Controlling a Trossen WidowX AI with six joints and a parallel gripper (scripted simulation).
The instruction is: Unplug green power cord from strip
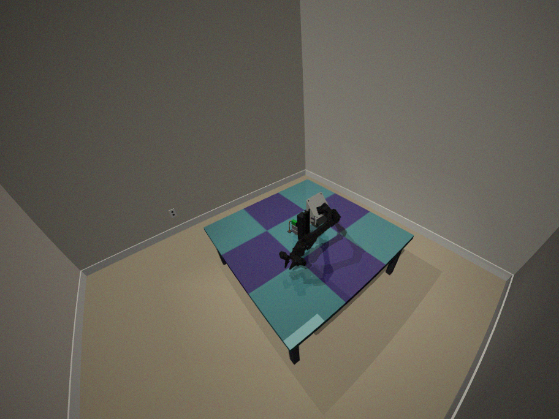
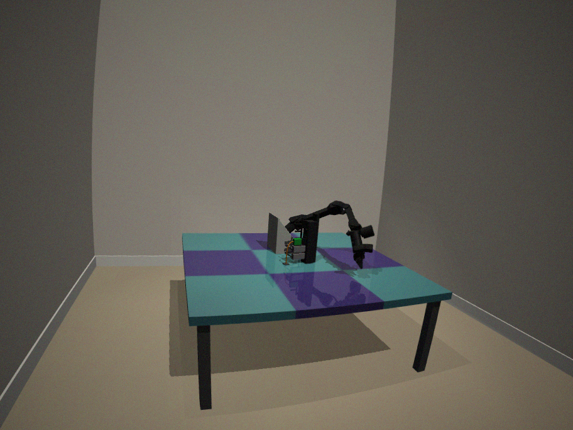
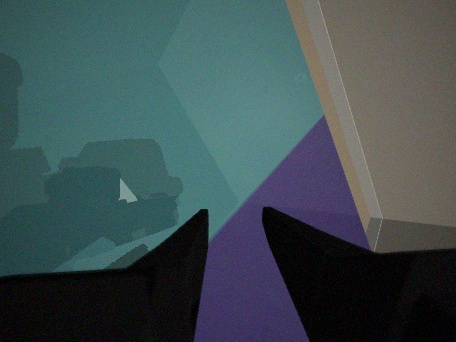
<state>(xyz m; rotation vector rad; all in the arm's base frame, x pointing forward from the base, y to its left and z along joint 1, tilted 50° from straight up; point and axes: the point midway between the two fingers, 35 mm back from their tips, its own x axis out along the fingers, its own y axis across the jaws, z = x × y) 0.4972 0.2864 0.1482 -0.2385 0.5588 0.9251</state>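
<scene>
Right now my gripper tip is 27 cm past the green plug, 28 cm to the left of it and 8 cm below it. Round my gripper tip: black upright block: 29 cm behind, 21 cm to the right, 6 cm above.
</scene>
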